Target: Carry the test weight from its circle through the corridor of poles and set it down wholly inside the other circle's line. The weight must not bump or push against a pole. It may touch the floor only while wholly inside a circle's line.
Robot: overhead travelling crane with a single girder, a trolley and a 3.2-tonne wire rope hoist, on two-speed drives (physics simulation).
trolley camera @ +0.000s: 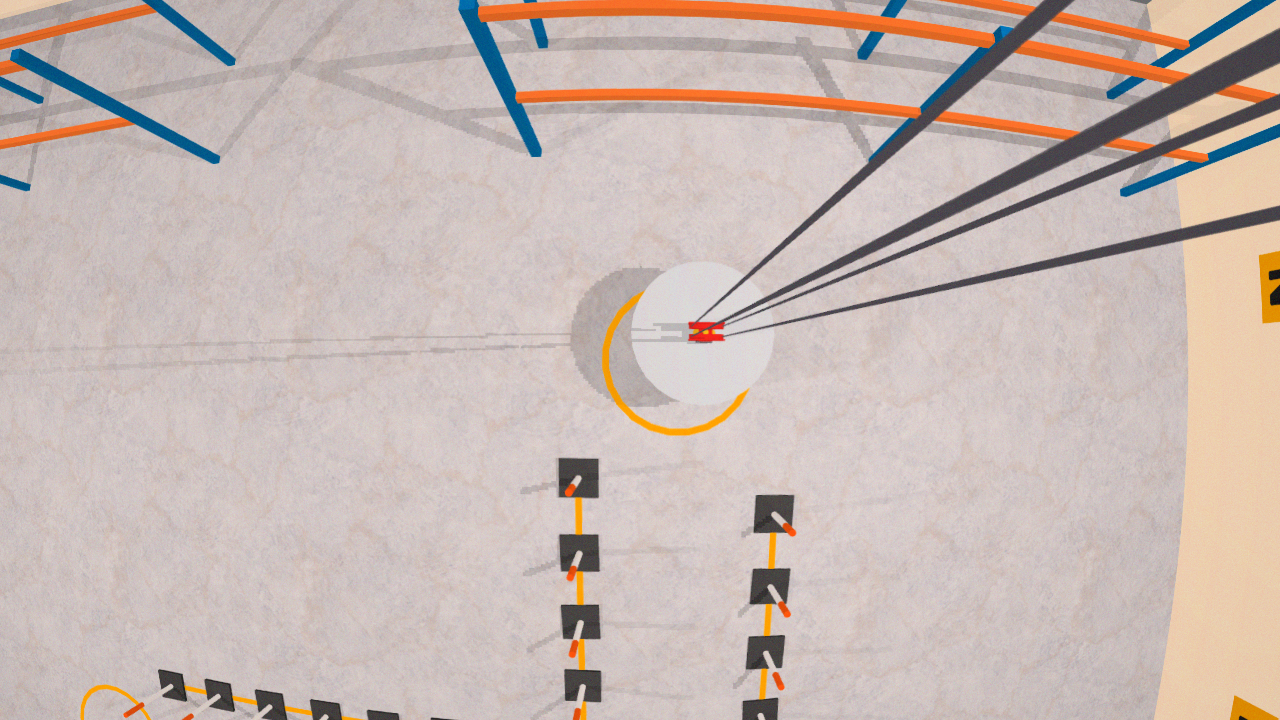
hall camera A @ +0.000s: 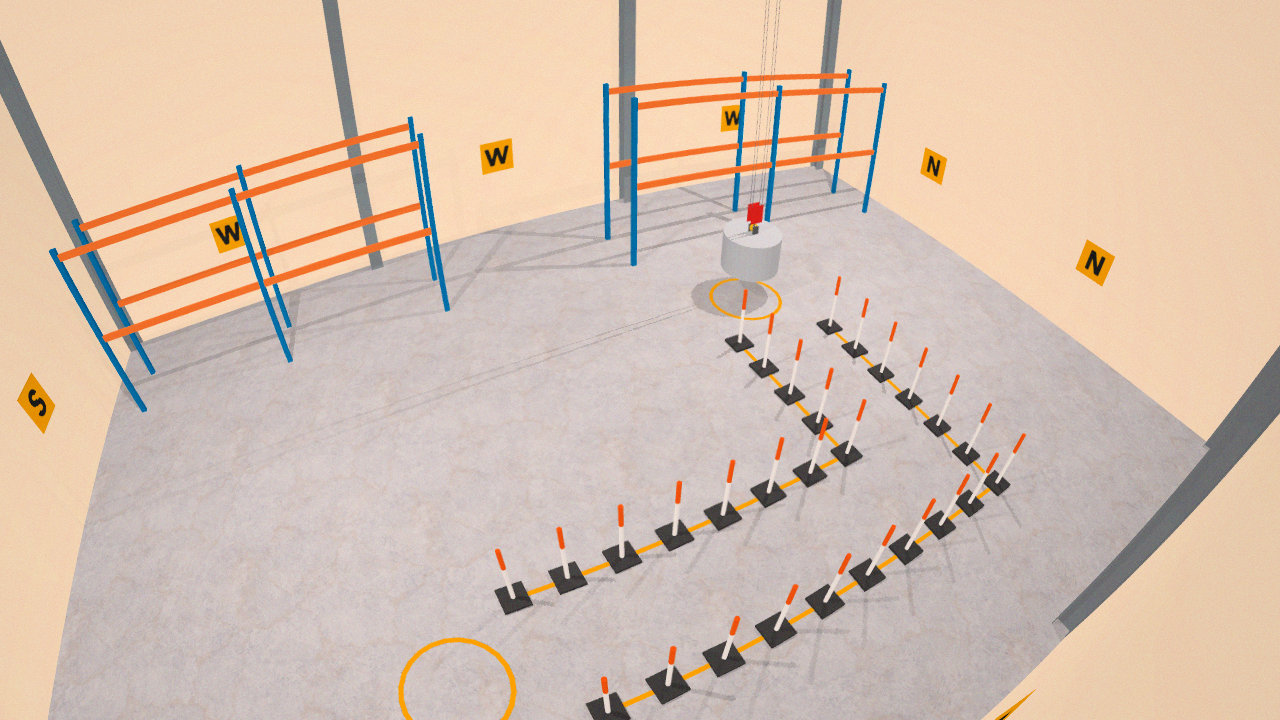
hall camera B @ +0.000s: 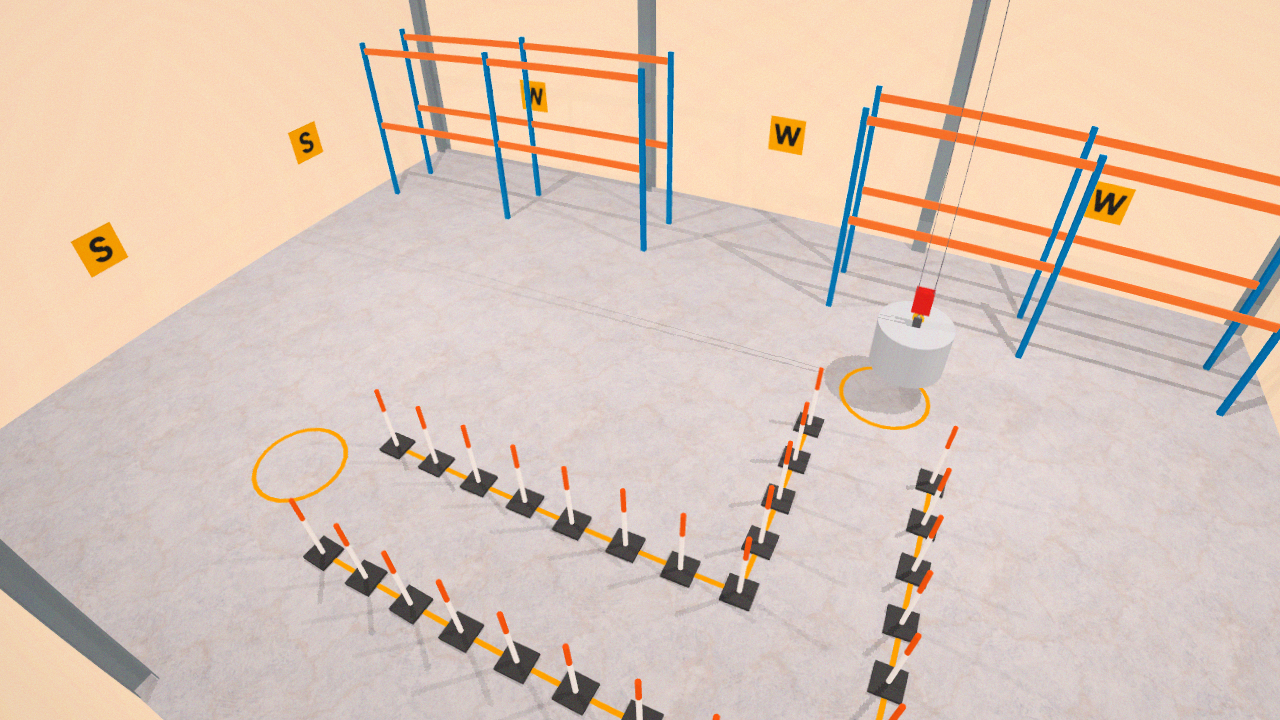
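The test weight, a pale grey cylinder, hangs upright above the floor. My gripper, the hook under the red block, is shut on it. In the trolley view the weight covers the upper right part of the near orange circle; its shadow falls to the left. The first poles of the left row and the right row stand apart from it. The other circle lies at the corridor's far end.
Blue and orange racks stand along the W wall, one behind the weight and another farther along. The corridor runs between two rows of poles on black bases and bends once. Hoist ropes cross the trolley view.
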